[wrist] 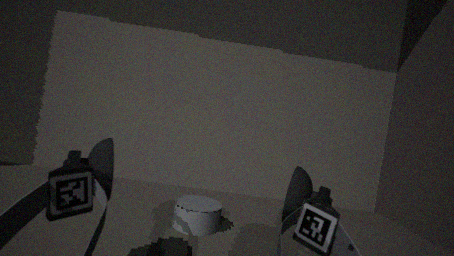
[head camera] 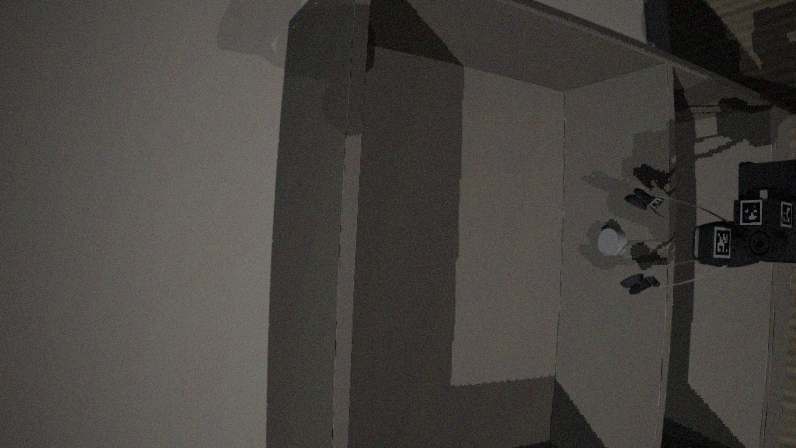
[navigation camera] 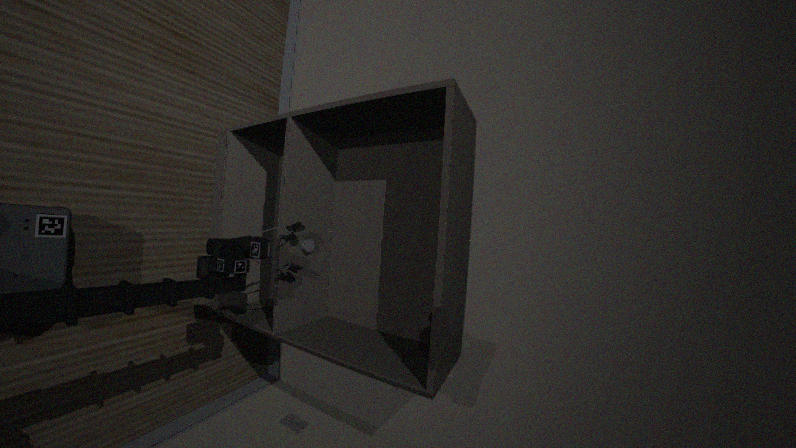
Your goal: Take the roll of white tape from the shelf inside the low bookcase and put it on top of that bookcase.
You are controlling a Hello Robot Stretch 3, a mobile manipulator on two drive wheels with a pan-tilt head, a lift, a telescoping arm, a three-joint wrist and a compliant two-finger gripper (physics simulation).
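Frame: origin at the robot's base, x ahead, y left, z up, level; metres.
Seen in the pictures: gripper, fingertip midpoint: (head camera: 624,241) (navigation camera: 302,247).
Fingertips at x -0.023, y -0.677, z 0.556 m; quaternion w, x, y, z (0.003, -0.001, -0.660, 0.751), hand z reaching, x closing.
Observation:
A point is followed by its place in that frame.
The roll of white tape (head camera: 611,241) {x -0.023, y -0.749, z 0.509 m} (navigation camera: 306,245) {x -0.021, y -0.740, z 0.508 m} (wrist: 198,216) lies flat on the middle shelf (head camera: 609,339) {x 0.153, y -0.760, z 0.484 m} (navigation camera: 303,189) {x 0.184, y -0.725, z 0.484 m} inside the low bookcase (head camera: 309,250) {x 0.015, y -0.741, z 1.060 m} (navigation camera: 461,222) {x 0.095, y -0.784, z 1.060 m}. My gripper (head camera: 640,241) {x -0.023, y -0.677, z 0.556 m} (navigation camera: 292,250) {x -0.023, y -0.677, z 0.556 m} (wrist: 203,173) {x -0.023, y -0.677, z 0.556 m} is open and empty, reaching over the shelf's front part. The roll is roughly centred sideways between the fingers and a little beyond their tips in the head view. In the wrist view it shows low between them, with space on both sides. The exact height of the fingertips above the shelf is hard to tell.
The bookcase's side panel (head camera: 518,44) {x -0.332, y -0.760, z 0.726 m} (navigation camera: 356,353) {x -0.333, y -0.708, z 0.785 m} stands to one side of the gripper. A lower compartment (head camera: 724,322) {x 0.139, y -0.750, z 0.100 m} (navigation camera: 243,183) {x 0.216, y -0.721, z 0.100 m} lies below the middle shelf. The wall is behind the bookcase, and striped wooden floor (navigation camera: 139,111) {x 0.417, y -0.336, z 0.000 m} lies in front. Dark shadows fall around the roll.

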